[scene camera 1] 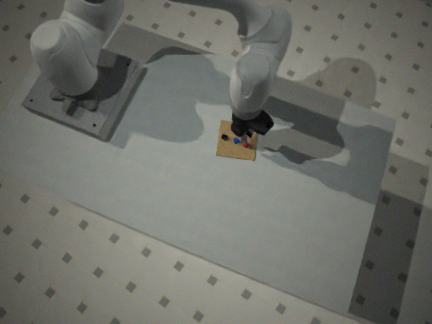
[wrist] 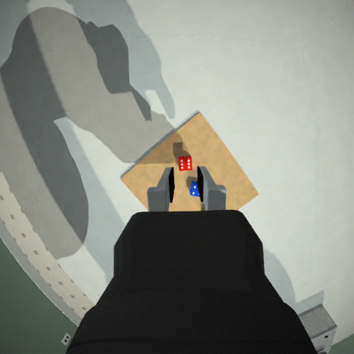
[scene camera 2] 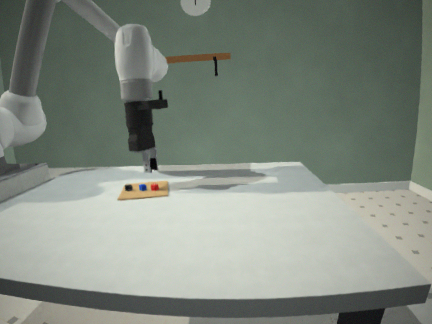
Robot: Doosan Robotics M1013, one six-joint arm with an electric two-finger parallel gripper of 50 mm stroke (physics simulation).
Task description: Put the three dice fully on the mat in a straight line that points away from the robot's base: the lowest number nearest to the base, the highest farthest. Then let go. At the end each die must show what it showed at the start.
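Seen in the pictures: gripper, between the fingertips: [scene camera 1: 246, 138] [scene camera 2: 151, 171]; arm's base, origin of its link: [scene camera 1: 82, 84].
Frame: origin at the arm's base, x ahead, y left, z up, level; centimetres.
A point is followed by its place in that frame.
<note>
A tan square mat [scene camera 1: 235, 154] @(x 60.9, y -7.0, z -6.1 cm) [scene camera 2: 144, 195] @(x 61.4, y -6.9, z -6.1 cm) [wrist: 225, 175] lies on the table with three dice on it, in a roughly straight row. The black die [scene camera 1: 224, 137] @(x 55.4, y -2.6, z -4.5 cm) [scene camera 2: 128, 187] @(x 55.5, y -2.9, z -4.9 cm) is nearest the base; it is hidden in the wrist view. The blue die [scene camera 1: 236, 141] @(x 59.9, y -2.7, z -4.7 cm) [scene camera 2: 143, 187] @(x 60.1, y -2.8, z -5.1 cm) [wrist: 194, 189] is in the middle, its pips partly hidden. The red die [scene camera 1: 245, 145] @(x 63.4, y -3.1, z -4.8 cm) [scene camera 2: 154, 187] @(x 63.6, y -3.3, z -5.1 cm) [wrist: 185, 163] is farthest and shows six pips on top. My gripper [scene camera 1: 247, 137] @(x 62.9, y -2.2, z -0.4 cm) [scene camera 2: 150, 170] @(x 62.9, y -2.2, z -0.4 cm) [wrist: 185, 177] is open and empty, above the mat and clear of the dice.
The robot's base plate [scene camera 1: 107, 117] @(x 14.1, y -9.4, z -0.2 cm) [wrist: 317, 320] stands at one end of the pale table [scene camera 1: 200, 200] @(x 54.1, y -26.6, z -6.5 cm) [scene camera 2: 225, 240] @(x 82.6, y -31.3, z -6.5 cm). Shadows of the arm fall across the table and over part of the mat. A green wall [scene camera 2: 300, 100] stands behind the table.
</note>
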